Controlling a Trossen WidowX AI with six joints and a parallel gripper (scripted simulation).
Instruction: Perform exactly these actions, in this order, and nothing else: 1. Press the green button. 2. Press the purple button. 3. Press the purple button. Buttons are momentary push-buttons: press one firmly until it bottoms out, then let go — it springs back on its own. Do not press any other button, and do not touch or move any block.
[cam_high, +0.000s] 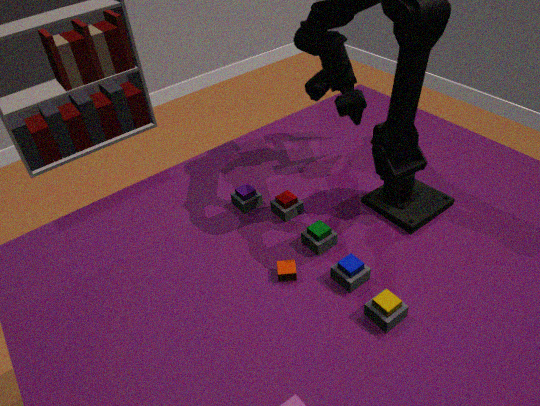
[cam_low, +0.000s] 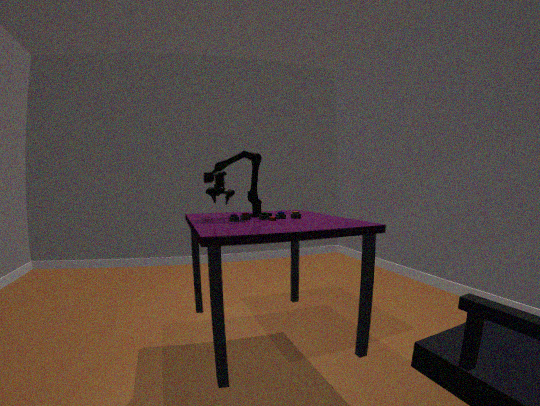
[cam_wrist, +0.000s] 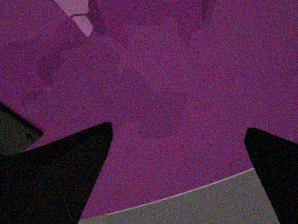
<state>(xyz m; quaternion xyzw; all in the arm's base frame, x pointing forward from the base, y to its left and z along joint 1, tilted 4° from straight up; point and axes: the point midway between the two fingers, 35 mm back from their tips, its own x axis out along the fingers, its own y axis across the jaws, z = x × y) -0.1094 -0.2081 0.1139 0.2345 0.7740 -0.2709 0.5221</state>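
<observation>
Right now my gripper tip is 320 mm short of the green button, 170 mm to the right of it and 50 mm above it. From my gripper tip the other things lie so: purple button 330 mm ahead, 50 mm below, 20 mm to the right; then red button 290 mm ahead, 60 mm to the left, 50 mm below; then blue button 350 mm ahead, 260 mm to the left, 50 mm below.
</observation>
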